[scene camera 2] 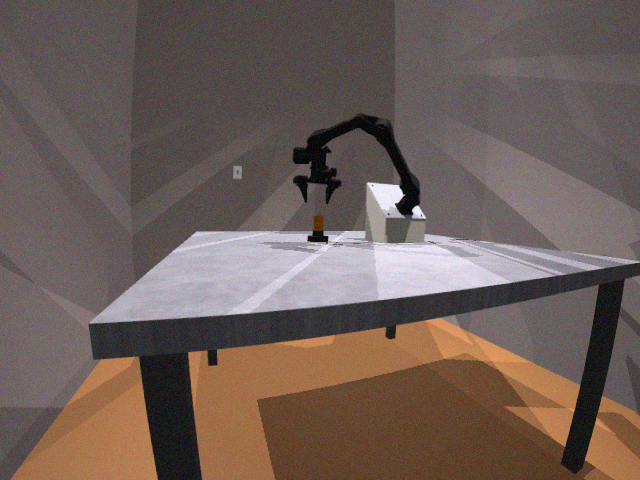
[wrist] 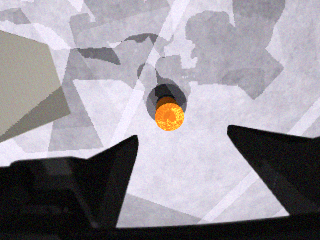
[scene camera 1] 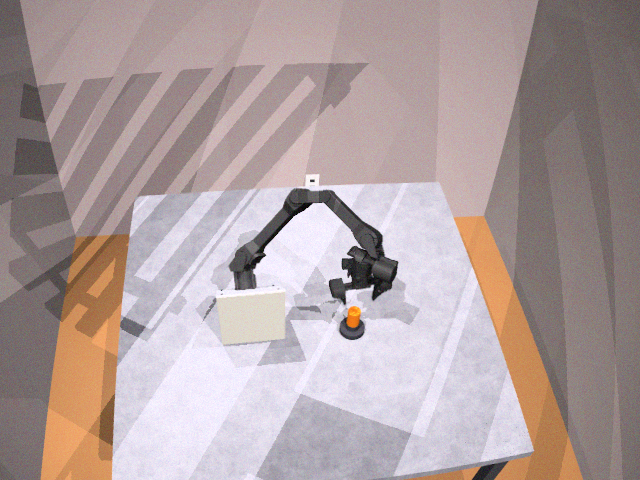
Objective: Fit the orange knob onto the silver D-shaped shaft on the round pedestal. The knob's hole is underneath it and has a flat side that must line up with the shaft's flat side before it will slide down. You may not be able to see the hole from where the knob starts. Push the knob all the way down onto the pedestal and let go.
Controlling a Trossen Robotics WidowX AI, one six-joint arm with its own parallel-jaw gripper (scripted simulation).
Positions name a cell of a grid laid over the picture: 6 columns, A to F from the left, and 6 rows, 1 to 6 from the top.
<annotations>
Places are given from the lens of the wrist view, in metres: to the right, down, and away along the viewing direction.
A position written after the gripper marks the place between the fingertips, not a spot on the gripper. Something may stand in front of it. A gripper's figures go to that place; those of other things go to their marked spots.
gripper (wrist: D4): 0.02, 0.01, 0.11
orange knob (wrist: D3): 0.01, -0.01, 0.16
dark round pedestal (wrist: D3): 0.01, -0.06, 0.23
The marked spots on the dark round pedestal and the orange knob are 0.09 m apart.
</annotations>
